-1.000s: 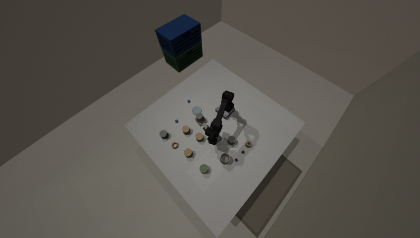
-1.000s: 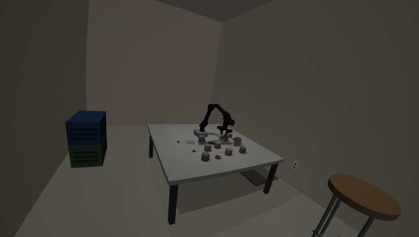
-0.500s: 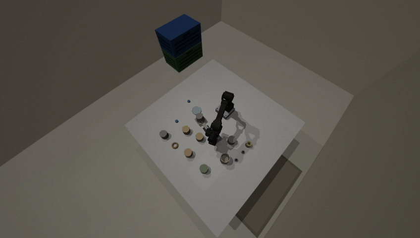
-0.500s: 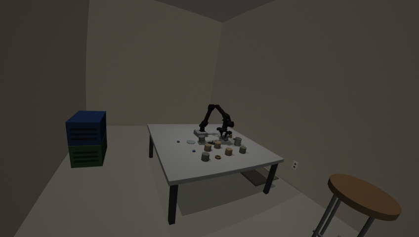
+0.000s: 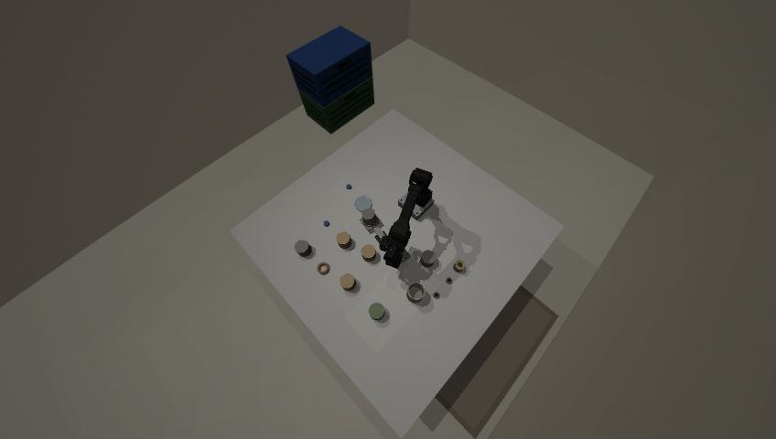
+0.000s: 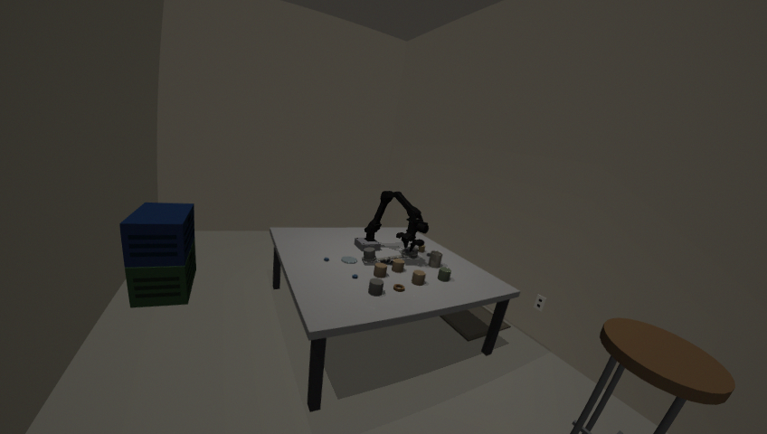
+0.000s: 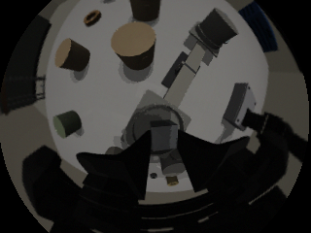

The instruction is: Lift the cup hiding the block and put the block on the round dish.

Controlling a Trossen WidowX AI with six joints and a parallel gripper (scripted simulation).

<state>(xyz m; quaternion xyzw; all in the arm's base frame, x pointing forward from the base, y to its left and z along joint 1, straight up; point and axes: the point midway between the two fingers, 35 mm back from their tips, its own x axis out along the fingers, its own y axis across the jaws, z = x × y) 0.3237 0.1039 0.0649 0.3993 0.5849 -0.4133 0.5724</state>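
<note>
My gripper tip is now 20 mm past the balance, 120 mm to the left of it and 60 mm above it.
</note>
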